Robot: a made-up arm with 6 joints.
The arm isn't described. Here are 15 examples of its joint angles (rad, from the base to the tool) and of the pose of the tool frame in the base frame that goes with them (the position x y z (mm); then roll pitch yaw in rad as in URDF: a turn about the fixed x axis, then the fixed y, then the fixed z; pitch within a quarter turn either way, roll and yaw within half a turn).
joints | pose
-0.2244 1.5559 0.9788 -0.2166 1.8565 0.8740 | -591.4 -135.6 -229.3 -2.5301 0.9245 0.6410
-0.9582 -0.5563 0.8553 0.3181 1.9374 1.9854 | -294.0 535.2 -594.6 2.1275 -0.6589 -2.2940
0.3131 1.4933 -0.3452 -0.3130 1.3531 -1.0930 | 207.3 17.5 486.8 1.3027 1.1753 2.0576
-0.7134 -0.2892 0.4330 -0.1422 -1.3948 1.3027 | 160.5 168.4 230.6 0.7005 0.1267 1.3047
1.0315 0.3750 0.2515 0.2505 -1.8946 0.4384 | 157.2 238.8 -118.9 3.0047 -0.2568 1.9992
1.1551 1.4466 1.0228 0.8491 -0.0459 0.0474 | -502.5 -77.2 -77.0 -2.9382 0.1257 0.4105
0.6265 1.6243 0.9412 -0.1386 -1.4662 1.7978 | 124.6 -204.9 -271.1 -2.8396 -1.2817 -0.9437
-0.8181 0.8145 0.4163 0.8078 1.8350 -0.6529 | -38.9 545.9 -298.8 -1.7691 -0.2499 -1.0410
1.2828 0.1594 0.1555 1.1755 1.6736 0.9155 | -456.0 435.7 587.8 0.7832 -0.1565 -0.8857
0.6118 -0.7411 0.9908 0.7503 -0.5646 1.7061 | 177.5 477.9 401.7 1.0557 0.7946 2.0323
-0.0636 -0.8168 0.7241 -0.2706 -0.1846 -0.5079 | -369.8 86.0 -22.6 2.8282 0.8412 0.6850
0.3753 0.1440 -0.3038 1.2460 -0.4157 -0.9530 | -372.7 298.3 239.1 2.9523 1.1618 0.5229
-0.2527 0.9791 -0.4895 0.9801 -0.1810 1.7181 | -389.4 -86.4 347.1 1.0518 -0.0804 -0.2211
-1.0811 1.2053 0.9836 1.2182 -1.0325 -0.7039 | 312.3 -197.2 -96.6 1.1437 0.1574 1.4783
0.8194 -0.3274 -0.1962 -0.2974 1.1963 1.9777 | -154.6 861.9 514.6 -0.0445 -0.2825 -1.6069
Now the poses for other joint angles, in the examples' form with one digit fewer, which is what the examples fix.
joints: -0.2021 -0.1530 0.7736 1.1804 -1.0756 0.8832
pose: 3 397 318 0.242 0.974 0.929
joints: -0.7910 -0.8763 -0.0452 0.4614 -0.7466 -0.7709
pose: -131 281 -323 2.005 0.294 0.006
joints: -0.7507 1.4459 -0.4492 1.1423 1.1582 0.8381
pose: -541 244 -154 2.516 0.338 -1.012
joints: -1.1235 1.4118 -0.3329 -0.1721 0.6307 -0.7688
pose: -431 185 -64 -1.271 -0.358 0.222
